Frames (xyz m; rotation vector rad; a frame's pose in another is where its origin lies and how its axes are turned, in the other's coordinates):
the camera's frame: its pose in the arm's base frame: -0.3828 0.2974 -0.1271 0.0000 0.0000 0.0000
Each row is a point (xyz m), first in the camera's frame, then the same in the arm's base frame.
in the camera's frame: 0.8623 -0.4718 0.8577
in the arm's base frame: 0.4795 -0.1744 0.7306
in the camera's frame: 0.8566 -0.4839 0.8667
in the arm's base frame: 0.4738 -0.1865 0.7396
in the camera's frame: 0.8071 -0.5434 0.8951
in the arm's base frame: 0.4243 -0.2460 0.7680
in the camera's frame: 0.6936 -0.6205 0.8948
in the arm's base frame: 0.3108 -0.3231 0.7677
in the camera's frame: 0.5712 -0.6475 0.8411
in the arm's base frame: 0.1884 -0.3501 0.7140
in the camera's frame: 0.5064 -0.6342 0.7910
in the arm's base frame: 0.1236 -0.3368 0.6639
